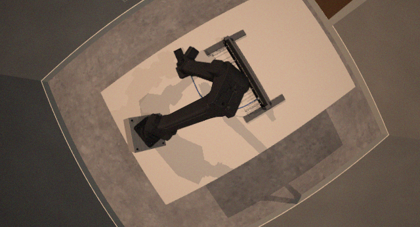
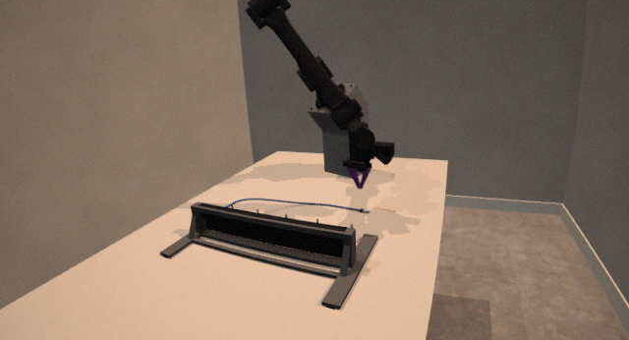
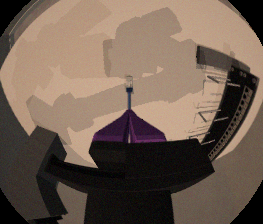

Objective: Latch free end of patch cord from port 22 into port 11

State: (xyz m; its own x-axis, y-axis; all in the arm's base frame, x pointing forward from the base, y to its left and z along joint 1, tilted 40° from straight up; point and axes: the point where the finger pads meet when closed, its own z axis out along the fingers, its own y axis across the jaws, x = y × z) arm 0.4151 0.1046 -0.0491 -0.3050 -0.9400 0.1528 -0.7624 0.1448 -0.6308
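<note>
Now: the plug 80 mm below my hand, 20 mm to the left of it and 10 mm ahead of it.
</note>
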